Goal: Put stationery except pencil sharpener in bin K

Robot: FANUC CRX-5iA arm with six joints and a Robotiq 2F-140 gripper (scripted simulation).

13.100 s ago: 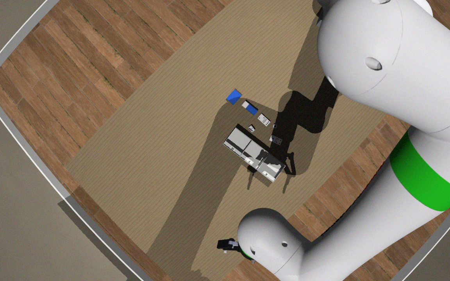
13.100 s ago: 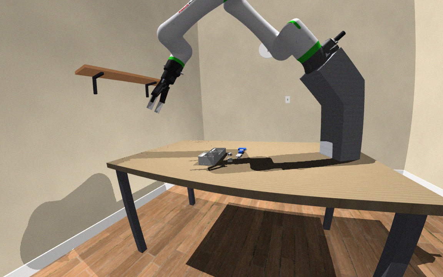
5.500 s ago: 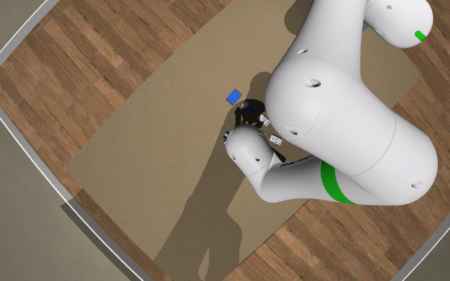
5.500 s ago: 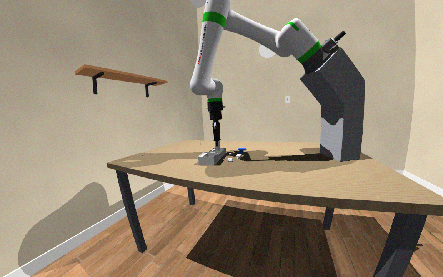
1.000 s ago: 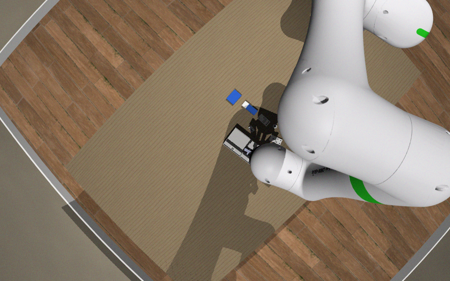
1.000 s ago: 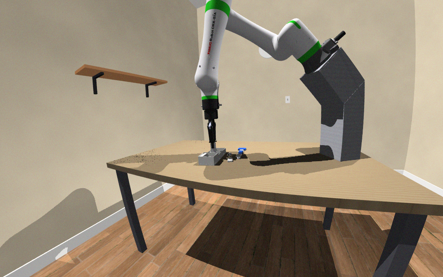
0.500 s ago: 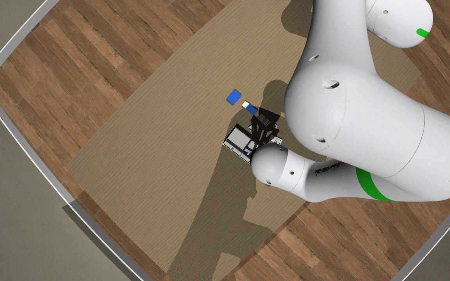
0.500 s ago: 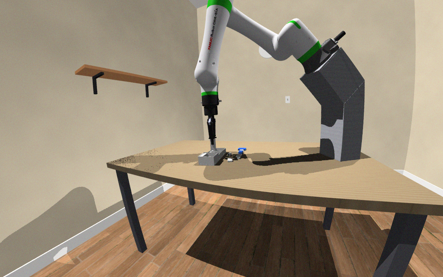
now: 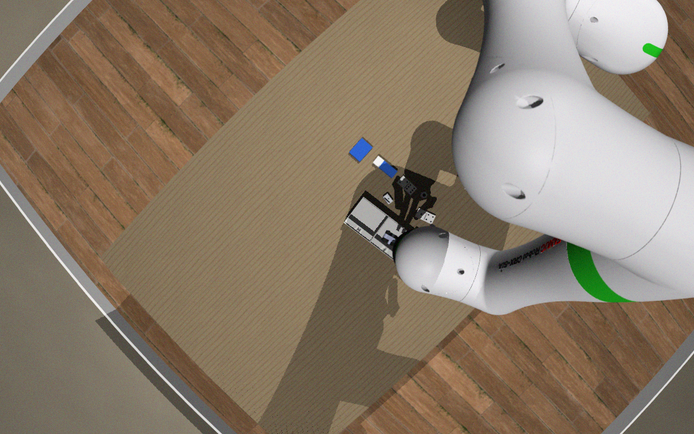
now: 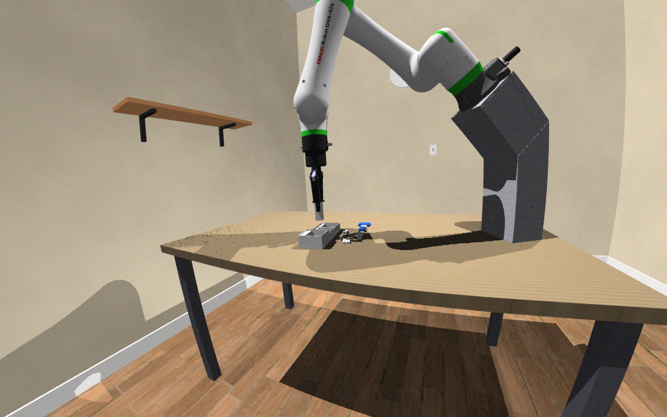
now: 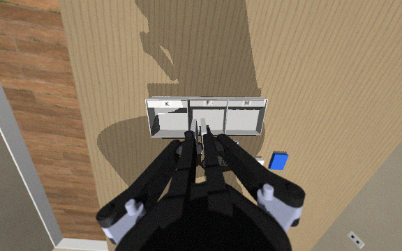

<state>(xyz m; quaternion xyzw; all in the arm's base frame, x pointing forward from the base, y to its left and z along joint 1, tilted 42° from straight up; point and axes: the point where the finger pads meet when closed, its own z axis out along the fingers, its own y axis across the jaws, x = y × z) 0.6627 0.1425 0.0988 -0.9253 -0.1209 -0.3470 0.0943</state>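
My hand is 180 mm to the left of the white eraser, 100 mm past it and 100 mm above it. Round my hand: grey bin: 90 mm below, 20 mm to the right, 10 mm ahead; silver pencil sharpener: 100 mm to the right, 100 mm below, 50 mm behind; small dark ring: 140 mm behind, 100 mm below, 50 mm to the right.
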